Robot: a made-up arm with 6 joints. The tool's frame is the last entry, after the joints.
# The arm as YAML. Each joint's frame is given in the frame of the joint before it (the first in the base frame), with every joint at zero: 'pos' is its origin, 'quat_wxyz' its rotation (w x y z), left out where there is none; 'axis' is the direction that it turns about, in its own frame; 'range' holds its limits. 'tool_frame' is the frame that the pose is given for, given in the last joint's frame.
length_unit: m
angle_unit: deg
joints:
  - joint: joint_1
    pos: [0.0, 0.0, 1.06]
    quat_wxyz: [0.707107, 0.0, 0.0, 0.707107]
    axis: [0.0, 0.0, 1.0]
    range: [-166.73, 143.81]
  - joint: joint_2
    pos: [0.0, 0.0, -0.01]
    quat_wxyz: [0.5, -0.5, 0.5, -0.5]
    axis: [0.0, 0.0, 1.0]
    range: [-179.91, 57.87]
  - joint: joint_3
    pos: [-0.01, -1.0, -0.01]
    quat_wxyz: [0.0, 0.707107, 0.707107, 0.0]
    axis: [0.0, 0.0, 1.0]
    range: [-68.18, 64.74]
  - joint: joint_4
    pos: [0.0, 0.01, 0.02]
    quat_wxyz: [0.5, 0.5, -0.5, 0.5]
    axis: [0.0, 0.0, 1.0]
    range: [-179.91, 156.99]
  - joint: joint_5
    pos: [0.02, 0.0, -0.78]
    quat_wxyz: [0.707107, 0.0, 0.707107, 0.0]
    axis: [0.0, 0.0, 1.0]
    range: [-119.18, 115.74]
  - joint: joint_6
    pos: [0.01, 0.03, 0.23]
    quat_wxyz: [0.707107, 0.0, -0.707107, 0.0]
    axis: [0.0, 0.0, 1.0]
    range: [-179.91, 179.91]
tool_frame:
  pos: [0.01, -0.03, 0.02]
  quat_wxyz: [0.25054, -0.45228, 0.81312, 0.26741]
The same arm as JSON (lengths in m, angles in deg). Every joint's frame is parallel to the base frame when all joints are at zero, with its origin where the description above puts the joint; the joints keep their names.
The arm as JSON. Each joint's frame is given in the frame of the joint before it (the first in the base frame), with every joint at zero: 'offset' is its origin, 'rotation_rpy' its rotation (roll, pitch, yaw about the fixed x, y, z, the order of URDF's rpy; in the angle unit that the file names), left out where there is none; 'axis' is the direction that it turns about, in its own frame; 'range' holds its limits. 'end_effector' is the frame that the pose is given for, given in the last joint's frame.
{
  "length_unit": "m",
  "angle_unit": "deg",
  "chain": [
    {
      "id": "joint_1",
      "offset": [
        0.0,
        0.0,
        1.06
      ],
      "axis": "+z",
      "range": [
        -166.73,
        143.81
      ]
    },
    {
      "id": "joint_2",
      "offset": [
        0.0,
        0.0,
        -0.01
      ],
      "axis": "+y",
      "range": [
        -179.91,
        57.87
      ]
    },
    {
      "id": "joint_3",
      "offset": [
        -0.01,
        -0.01,
        1.0
      ],
      "axis": "-y",
      "range": [
        -68.18,
        64.74
      ]
    },
    {
      "id": "joint_4",
      "offset": [
        0.01,
        -0.02,
        0.0
      ],
      "axis": "-x",
      "range": [
        -179.91,
        156.99
      ]
    },
    {
      "id": "joint_5",
      "offset": [
        0.78,
        -0.02,
        0.0
      ],
      "axis": "-y",
      "range": [
        -119.18,
        115.74
      ]
    },
    {
      "id": "joint_6",
      "offset": [
        0.01,
        -0.23,
        0.03
      ],
      "axis": "-x",
      "range": [
        -179.91,
        179.91
      ]
    }
  ],
  "end_effector": {
    "offset": [
      -0.02,
      -0.01,
      -0.03
    ],
    "rotation_rpy": [
      34.1,
      36.98,
      35.63
    ]
  }
}

